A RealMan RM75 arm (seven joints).
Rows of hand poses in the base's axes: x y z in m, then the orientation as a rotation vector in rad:
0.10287, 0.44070, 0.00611, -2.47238, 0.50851, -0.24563
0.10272, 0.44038, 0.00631, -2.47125, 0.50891, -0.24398
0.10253, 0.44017, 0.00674, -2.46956, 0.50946, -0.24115
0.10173, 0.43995, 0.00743, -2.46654, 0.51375, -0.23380
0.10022, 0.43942, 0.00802, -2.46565, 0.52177, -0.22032
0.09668, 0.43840, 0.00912, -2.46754, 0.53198, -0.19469
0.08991, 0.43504, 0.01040, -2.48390, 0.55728, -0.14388
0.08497, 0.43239, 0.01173, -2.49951, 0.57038, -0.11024
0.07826, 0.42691, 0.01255, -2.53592, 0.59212, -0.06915
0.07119, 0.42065, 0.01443, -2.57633, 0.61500, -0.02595
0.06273, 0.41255, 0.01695, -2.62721, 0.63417, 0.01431
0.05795, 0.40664, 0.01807, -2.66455, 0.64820, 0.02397
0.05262, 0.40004, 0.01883, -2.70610, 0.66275, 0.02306
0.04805, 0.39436, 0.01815, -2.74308, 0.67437, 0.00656
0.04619, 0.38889, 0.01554, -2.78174, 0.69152, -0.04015
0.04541, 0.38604, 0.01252, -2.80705, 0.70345, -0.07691
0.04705, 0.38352, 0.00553, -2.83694, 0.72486, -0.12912
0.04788, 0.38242, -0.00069, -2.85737, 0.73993, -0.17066
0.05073, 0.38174, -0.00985, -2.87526, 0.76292, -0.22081
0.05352, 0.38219, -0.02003, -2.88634, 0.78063, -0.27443
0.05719, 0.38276, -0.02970, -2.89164, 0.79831, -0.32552
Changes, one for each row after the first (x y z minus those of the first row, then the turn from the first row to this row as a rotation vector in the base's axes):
-0.00015, -0.00032, 0.00020, 0.00141, 0.00098, 0.00002
-0.00034, -0.00053, 0.00063, 0.00360, 0.00269, 0.00016
-0.00114, -0.00075, 0.00132, 0.00773, 0.00817, -0.00143
-0.00265, -0.00128, 0.00191, 0.01077, 0.01930, -0.00412
-0.00619, -0.00230, 0.00301, 0.01334, 0.03999, -0.00539
-0.01296, -0.00566, 0.00429, 0.00509, 0.08490, -0.01066
-0.01790, -0.00831, 0.00562, -0.00519, 0.11457, -0.01125
-0.02461, -0.01379, 0.00644, -0.03574, 0.15532, -0.01486
-0.03168, -0.02005, 0.00832, -0.07072, 0.19801, -0.01860
-0.04014, -0.02815, 0.01084, -0.11665, 0.23899, -0.01978
-0.04492, -0.03406, 0.01196, -0.15332, 0.25523, -0.02495
-0.05025, -0.04066, 0.01272, -0.19555, 0.26507, -0.03241
-0.05482, -0.04634, 0.01204, -0.23501, 0.26315, -0.04137
-0.05668, -0.05181, 0.00943, -0.28098, 0.24339, -0.06007
-0.05746, -0.05466, 0.00641, -0.31235, 0.22702, -0.07390
-0.05582, -0.05718, -0.00058, -0.35219, 0.20435, -0.09666
-0.05499, -0.05828, -0.00680, -0.38088, 0.18569, -0.11352
-0.05214, -0.05896, -0.01596, -0.41026, 0.16349, -0.13727
-0.04935, -0.05851, -0.02614, -0.43375, 0.13703, -0.15868
-0.04568, -0.05794, -0.03581, -0.45196, 0.11133, -0.17991

